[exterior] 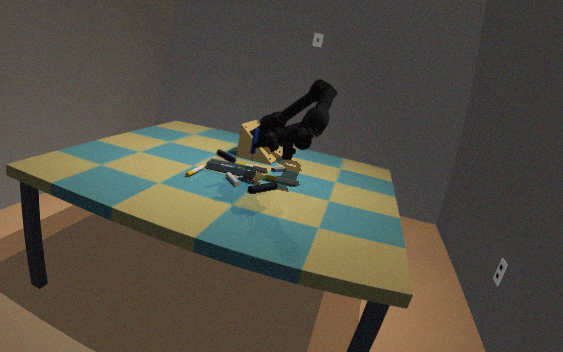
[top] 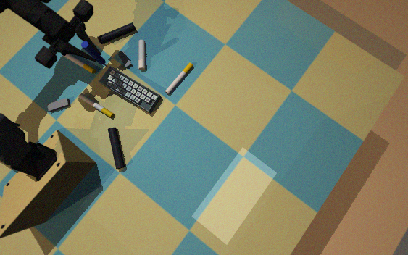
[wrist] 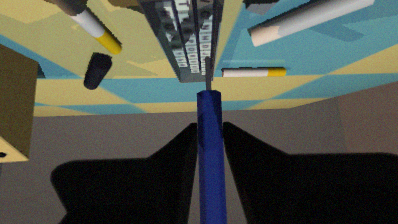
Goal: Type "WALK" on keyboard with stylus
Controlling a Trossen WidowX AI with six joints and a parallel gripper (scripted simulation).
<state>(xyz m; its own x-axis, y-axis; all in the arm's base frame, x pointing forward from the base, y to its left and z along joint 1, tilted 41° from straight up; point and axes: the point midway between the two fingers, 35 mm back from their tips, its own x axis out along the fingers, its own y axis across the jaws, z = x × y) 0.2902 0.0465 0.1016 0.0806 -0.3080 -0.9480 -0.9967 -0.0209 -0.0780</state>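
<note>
The white cylinder lies 110 mm below my gripper tip, 100 mm ahead of it and 30 mm to the right of it. Also, from my gripper tip: small grey block (180 mm behind, 110 mm below, 80 mm to the left); stylus (10 mm below).
</note>
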